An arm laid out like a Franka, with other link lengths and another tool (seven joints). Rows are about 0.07 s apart.
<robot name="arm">
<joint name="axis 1" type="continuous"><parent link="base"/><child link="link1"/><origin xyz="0 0 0.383" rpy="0 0 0"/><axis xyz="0 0 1"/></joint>
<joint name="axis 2" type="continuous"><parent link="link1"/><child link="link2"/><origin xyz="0 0 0" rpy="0 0 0"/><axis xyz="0 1 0"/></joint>
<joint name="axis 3" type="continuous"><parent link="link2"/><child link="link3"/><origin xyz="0 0 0.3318" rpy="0 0 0"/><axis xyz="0 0 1"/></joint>
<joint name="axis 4" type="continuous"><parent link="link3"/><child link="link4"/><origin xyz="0.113 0 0" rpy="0 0 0"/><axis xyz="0 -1 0"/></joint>
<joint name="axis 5" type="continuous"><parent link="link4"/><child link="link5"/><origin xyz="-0.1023 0 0.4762" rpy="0 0 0"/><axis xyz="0 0 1"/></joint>
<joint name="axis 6" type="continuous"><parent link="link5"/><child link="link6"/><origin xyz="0 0 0" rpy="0 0 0"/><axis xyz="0 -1 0"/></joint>
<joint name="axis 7" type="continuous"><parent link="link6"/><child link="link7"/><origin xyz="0.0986 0 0" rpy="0 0 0"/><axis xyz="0 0 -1"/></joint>
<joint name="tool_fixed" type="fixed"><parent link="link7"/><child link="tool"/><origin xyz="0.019 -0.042 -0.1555" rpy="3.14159 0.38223 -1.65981"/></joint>
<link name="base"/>
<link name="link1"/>
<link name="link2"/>
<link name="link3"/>
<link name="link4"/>
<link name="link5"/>
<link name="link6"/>
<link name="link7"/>
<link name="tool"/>
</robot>
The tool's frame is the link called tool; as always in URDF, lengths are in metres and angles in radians. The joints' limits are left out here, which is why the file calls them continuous.
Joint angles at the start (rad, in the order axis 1, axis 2, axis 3, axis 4, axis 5, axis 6, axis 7):
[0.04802, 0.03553, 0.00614, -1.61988, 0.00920, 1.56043, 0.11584]
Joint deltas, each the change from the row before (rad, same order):
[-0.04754, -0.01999, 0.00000, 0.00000, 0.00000, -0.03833, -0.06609]
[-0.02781, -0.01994, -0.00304, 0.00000, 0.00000, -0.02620, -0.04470]
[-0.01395, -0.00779, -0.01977, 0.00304, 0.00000, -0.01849, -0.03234]
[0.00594, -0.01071, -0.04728, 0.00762, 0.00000, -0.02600, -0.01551]
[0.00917, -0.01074, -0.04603, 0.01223, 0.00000, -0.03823, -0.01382]
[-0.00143, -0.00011, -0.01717, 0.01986, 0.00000, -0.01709, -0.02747]
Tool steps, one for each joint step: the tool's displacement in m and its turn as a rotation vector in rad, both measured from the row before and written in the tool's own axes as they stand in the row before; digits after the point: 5 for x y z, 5 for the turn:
[0.02776, 0.00502, -0.02111, -0.02420, -0.00168, -0.01073]
[0.01616, 0.00716, -0.01747, -0.01119, -0.00275, -0.01084]
[0.01952, 0.00364, -0.01290, -0.00674, -0.00377, 0.00378]
[0.02339, 0.00747, -0.01821, 0.00228, -0.00623, 0.02617]
[0.02015, 0.01000, -0.01798, -0.00592, -0.00682, 0.02619]
[0.00767, 0.00252, -0.01317, -0.00071, -0.00337, -0.00980]

